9 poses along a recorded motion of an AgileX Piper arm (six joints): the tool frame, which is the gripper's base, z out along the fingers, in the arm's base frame.
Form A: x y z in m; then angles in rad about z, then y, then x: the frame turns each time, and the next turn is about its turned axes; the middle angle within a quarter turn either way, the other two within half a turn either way.
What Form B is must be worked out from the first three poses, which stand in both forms.
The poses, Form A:
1: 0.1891, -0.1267, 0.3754, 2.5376, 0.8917, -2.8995
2: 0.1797, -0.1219, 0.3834, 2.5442, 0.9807, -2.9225
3: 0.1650, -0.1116, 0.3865, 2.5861, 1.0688, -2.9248
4: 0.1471, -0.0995, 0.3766, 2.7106, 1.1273, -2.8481
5: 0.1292, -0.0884, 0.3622, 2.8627, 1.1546, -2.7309
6: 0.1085, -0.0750, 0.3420, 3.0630, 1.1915, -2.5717
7: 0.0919, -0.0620, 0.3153, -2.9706, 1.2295, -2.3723
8: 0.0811, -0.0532, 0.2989, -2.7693, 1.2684, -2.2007
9: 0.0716, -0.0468, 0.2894, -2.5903, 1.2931, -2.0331
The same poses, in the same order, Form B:
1: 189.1, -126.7, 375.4, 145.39, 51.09, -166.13
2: 179.7, -121.9, 383.4, 145.77, 56.19, -167.45
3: 165.0, -111.6, 386.5, 148.17, 61.24, -167.58
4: 147.1, -99.5, 376.6, 155.31, 64.59, -163.18
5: 129.2, -88.4, 362.2, 164.02, 66.15, -156.47
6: 108.5, -75.0, 342.0, 175.50, 68.27, -147.35
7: 91.9, -62.0, 315.3, -170.20, 70.45, -135.92
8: 81.1, -53.2, 298.9, -158.67, 72.67, -126.09
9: 71.6, -46.8, 289.4, -148.41, 74.09, -116.49
